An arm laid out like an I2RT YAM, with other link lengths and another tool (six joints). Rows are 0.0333 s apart.
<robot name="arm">
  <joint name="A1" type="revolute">
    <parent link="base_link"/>
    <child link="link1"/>
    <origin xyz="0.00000 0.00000 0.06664" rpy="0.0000 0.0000 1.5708"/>
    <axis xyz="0 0 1"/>
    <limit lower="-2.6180" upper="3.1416"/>
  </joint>
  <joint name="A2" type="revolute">
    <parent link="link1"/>
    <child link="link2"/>
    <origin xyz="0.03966 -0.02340 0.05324" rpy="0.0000 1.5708 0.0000"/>
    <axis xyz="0 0 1"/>
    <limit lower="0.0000" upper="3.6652"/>
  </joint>
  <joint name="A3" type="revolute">
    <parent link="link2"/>
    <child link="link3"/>
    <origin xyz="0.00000 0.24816 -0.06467" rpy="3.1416 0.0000 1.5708"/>
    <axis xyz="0 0 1"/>
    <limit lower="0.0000" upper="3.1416"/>
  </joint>
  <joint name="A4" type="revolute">
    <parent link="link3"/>
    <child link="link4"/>
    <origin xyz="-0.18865 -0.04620 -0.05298" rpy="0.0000 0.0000 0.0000"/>
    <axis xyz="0 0 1"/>
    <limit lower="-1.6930" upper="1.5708"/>
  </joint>
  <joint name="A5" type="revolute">
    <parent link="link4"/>
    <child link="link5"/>
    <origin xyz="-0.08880 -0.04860 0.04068" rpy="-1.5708 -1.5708 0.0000"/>
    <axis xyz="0 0 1"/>
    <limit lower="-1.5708" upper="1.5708"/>
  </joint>
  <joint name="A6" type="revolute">
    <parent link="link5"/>
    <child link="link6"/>
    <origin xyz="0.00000 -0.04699 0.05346" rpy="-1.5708 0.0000 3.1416"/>
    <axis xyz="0 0 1"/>
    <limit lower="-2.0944" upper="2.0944"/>
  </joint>
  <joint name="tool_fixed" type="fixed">
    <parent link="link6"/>
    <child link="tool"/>
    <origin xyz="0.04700 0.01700 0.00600" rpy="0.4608 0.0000 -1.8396"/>
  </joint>
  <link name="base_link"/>
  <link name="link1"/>
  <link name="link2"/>
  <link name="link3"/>
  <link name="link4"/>
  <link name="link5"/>
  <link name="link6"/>
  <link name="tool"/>
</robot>
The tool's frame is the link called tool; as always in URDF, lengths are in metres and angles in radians.
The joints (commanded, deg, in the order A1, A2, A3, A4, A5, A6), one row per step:
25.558 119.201 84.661 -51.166 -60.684 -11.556
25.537 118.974 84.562 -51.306 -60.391 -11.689
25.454 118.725 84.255 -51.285 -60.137 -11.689
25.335 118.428 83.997 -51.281 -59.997 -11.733
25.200 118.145 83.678 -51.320 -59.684 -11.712
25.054 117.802 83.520 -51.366 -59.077 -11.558
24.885 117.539 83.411 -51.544 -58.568 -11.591
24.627 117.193 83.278 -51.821 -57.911 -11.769
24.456 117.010 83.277 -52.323 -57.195 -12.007
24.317 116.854 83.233 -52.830 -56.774 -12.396
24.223 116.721 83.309 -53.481 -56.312 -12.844
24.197 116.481 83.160 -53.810 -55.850 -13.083
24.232 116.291 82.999 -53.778 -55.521 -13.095
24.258 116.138 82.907 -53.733 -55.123 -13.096
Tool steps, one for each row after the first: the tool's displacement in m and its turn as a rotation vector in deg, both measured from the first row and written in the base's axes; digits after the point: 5 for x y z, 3 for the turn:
-0.00070 -0.00036 0.00053 -0.223 -0.222 0.022
-0.00138 -0.00114 0.00055 -0.468 -0.297 -0.079
-0.00195 -0.00213 0.00112 -0.561 -0.431 -0.187
-0.00259 -0.00319 0.00119 -0.883 -0.479 -0.355
-0.00282 -0.00406 0.00174 -1.423 -0.739 -0.624
-0.00307 -0.00510 0.00213 -1.883 -0.958 -0.814
-0.00343 -0.00669 0.00268 -2.447 -1.315 -1.029
-0.00391 -0.00778 0.00270 -3.154 -1.511 -1.120
-0.00468 -0.00887 0.00281 -3.575 -1.633 -1.073
-0.00554 -0.00970 0.00313 -4.034 -1.775 -0.945
-0.00671 -0.01027 0.00330 -4.475 -1.937 -0.860
-0.00740 -0.01030 0.00335 -4.744 -2.140 -0.838
-0.00784 -0.01025 0.00335 -5.060 -2.403 -0.837

